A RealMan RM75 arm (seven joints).
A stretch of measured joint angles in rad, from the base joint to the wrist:
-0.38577 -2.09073 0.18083 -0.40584 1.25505 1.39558 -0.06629
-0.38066 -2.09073 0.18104 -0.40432 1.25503 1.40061 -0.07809
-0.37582 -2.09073 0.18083 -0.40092 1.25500 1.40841 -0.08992
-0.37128 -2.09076 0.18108 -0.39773 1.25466 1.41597 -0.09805
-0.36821 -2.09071 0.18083 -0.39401 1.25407 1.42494 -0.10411
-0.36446 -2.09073 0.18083 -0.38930 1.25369 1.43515 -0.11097
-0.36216 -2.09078 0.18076 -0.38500 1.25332 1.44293 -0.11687
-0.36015 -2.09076 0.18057 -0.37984 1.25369 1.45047 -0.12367
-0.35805 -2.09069 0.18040 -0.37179 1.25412 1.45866 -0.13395
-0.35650 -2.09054 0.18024 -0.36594 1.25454 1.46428 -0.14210
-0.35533 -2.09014 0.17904 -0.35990 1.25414 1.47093 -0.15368
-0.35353 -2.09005 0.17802 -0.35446 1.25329 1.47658 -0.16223
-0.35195 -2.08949 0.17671 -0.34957 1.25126 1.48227 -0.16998
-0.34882 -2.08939 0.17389 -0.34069 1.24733 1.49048 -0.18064
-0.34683 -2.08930 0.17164 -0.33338 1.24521 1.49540 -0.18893
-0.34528 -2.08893 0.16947 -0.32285 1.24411 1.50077 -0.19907
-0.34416 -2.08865 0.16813 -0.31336 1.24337 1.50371 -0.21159
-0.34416 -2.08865 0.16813 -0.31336 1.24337 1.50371 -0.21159
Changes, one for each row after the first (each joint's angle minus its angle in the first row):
0.00511 0.00000 0.00021 0.00152 -0.00002 0.00503 -0.01180
0.00995 0.00000 0.00000 0.00492 -0.00005 0.01283 -0.02363
0.01449 -0.00003 0.00025 0.00811 -0.00039 0.02039 -0.03176
0.01756 0.00002 0.00000 0.01183 -0.00098 0.02936 -0.03782
0.02131 0.00000 0.00000 0.01654 -0.00136 0.03957 -0.04468
0.02361 -0.00005 -0.00007 0.02084 -0.00173 0.04735 -0.05058
0.02562 -0.00003 -0.00026 0.02600 -0.00136 0.05489 -0.05738
0.02772 0.00004 -0.00043 0.03405 -0.00093 0.06308 -0.06766
0.02927 0.00019 -0.00059 0.03990 -0.00051 0.06870 -0.07581
0.03044 0.00059 -0.00179 0.04594 -0.00091 0.07535 -0.08739
0.03224 0.00068 -0.00281 0.05138 -0.00176 0.08100 -0.09594
0.03382 0.00124 -0.00412 0.05627 -0.00379 0.08669 -0.10369
0.03695 0.00134 -0.00694 0.06515 -0.00772 0.09490 -0.11435
0.03894 0.00143 -0.00919 0.07246 -0.00984 0.09982 -0.12264
0.04049 0.00180 -0.01136 0.08299 -0.01094 0.10519 -0.13278
0.04161 0.00208 -0.01270 0.09248 -0.01168 0.10813 -0.14530
0.04161 0.00208 -0.01270 0.09248 -0.01168 0.10813 -0.14530

